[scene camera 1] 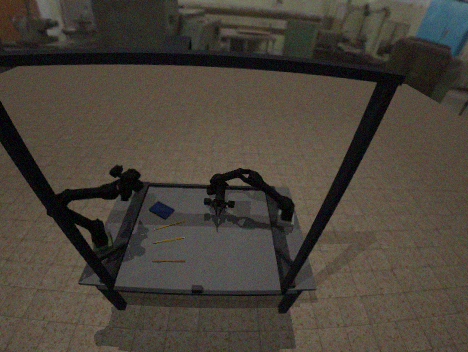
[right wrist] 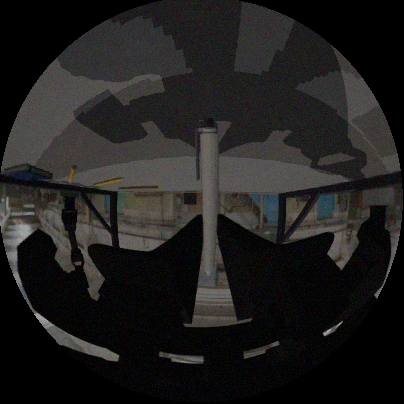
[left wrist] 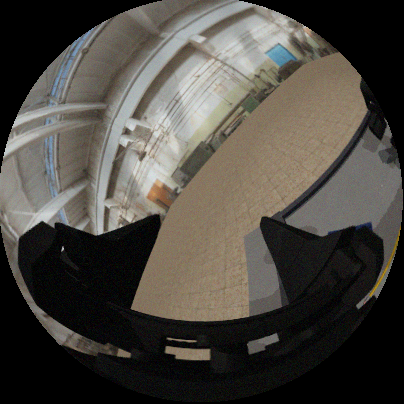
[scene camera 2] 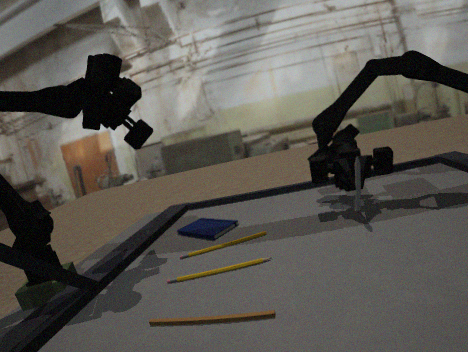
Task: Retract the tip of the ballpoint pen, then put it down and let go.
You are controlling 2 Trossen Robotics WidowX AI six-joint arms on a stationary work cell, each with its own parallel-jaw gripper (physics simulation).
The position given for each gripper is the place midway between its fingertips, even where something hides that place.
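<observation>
On the table: orange pencil (scene camera 2: pixel 271 313), blue notebook (scene camera 2: pixel 205 228). Orange pencil out of frame in the left wrist view. Ballpoint pen (right wrist: pixel 208 138) visible, out of frame in the left wrist view. Dark raised rim (right wrist: pixel 379 181), also (left wrist: pixel 279 215). Left gripper (scene camera 2: pixel 127 120), also (left wrist: pixel 211 221), open, holds nothing. Right gripper (scene camera 2: pixel 358 187), also (right wrist: pixel 208 219).
</observation>
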